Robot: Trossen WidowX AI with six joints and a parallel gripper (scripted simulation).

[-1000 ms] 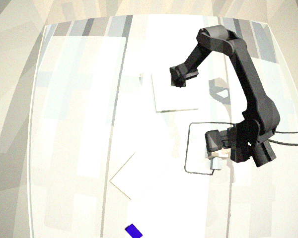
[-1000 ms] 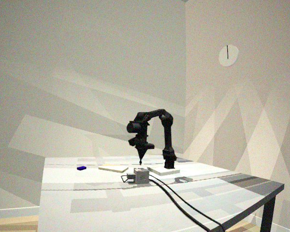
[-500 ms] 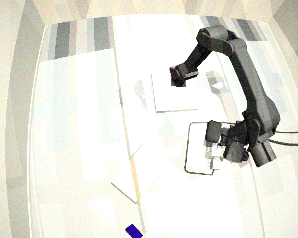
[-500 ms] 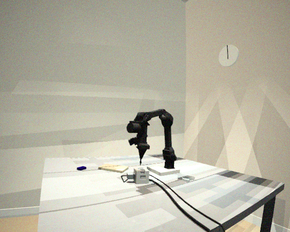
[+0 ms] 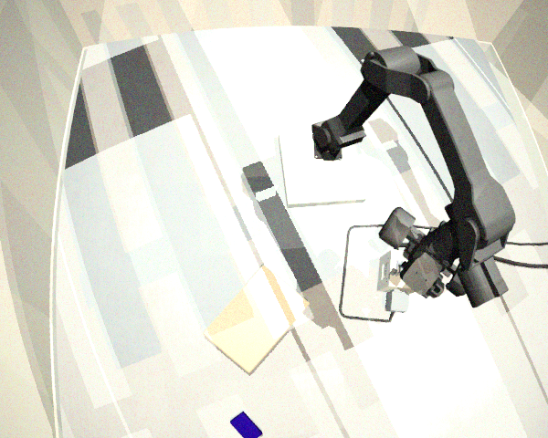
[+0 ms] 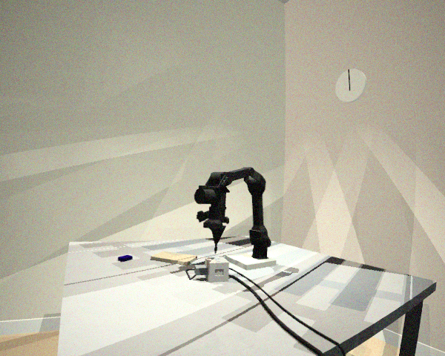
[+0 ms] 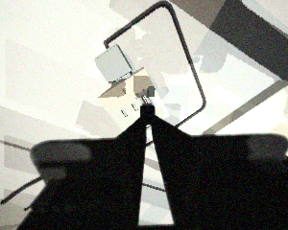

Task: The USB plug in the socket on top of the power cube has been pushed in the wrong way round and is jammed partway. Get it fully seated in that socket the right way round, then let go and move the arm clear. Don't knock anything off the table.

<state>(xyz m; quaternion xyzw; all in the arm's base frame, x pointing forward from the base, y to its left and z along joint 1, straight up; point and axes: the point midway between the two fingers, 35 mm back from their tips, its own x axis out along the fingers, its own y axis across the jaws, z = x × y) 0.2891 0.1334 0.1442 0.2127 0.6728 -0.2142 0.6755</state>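
My gripper tip is 2 cm above the dark USB plug. From my gripper tip the other things lie so: flat tan board (10 cm ahead, 28 cm to the right, 13 cm below); blue block (33 cm ahead, 29 cm to the right, 13 cm below).
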